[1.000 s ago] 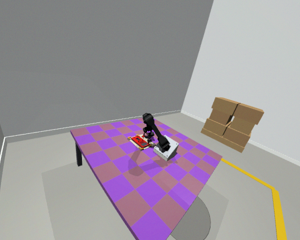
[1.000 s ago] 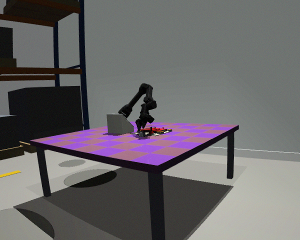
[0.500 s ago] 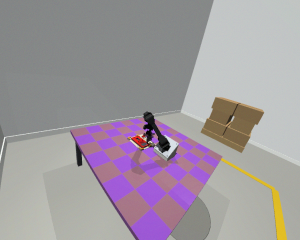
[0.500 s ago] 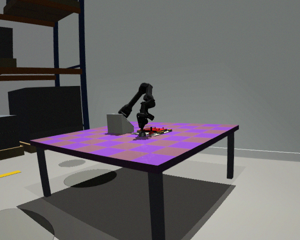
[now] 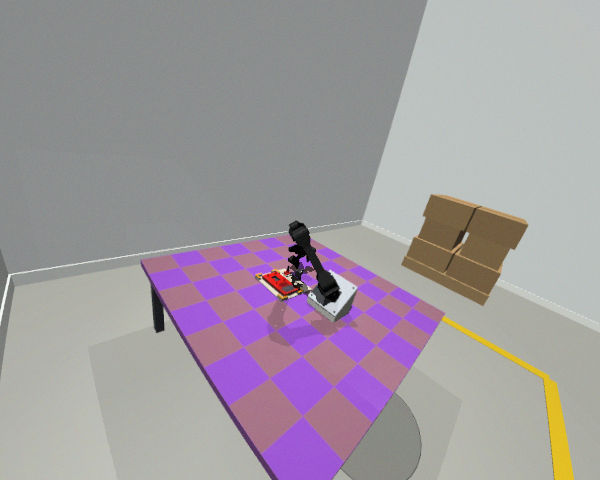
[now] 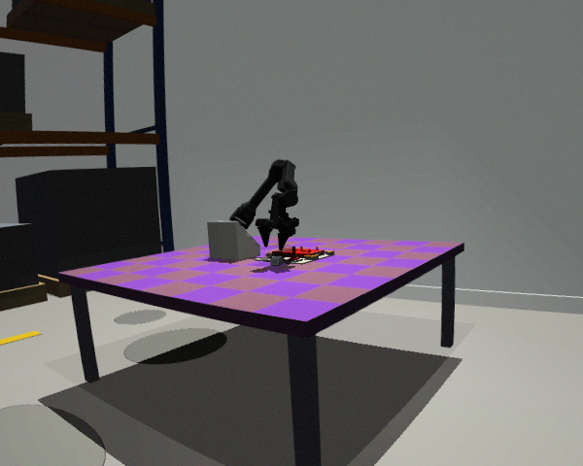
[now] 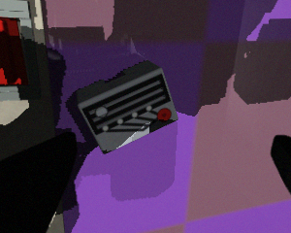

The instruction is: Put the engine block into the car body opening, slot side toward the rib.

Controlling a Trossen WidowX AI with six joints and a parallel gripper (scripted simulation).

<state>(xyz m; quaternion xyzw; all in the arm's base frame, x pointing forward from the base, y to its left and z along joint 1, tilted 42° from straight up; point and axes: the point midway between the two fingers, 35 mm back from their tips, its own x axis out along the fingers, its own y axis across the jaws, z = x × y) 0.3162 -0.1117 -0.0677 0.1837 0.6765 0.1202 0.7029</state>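
My gripper tip is 10 mm short of the engine block, 10 mm to the right of it and 50 mm above it.
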